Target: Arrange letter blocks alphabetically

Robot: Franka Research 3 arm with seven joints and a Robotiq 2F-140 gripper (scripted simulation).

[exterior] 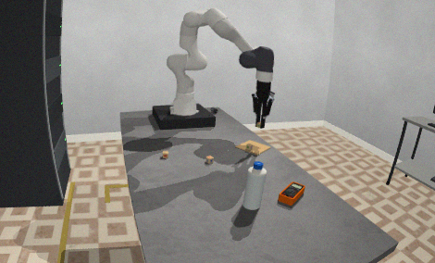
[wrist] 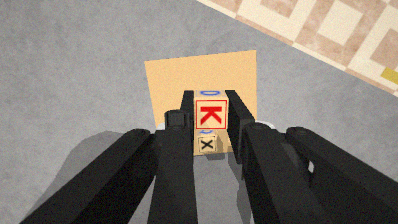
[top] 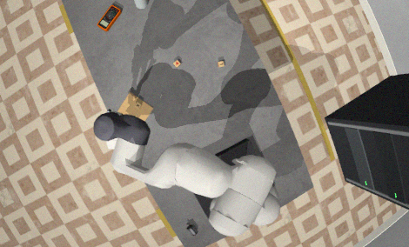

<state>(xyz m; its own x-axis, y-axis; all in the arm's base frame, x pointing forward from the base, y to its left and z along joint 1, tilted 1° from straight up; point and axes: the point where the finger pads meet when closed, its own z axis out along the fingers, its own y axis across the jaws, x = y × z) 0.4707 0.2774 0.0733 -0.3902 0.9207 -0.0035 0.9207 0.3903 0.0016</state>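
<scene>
My hand is 14 cm above the tan mat, 3 cm to the left of it and 2 cm short of it. Also, from my hand: white bottle: 50 cm ahead, 30 cm to the right, 6 cm below; red k block: 2 cm below.
</scene>
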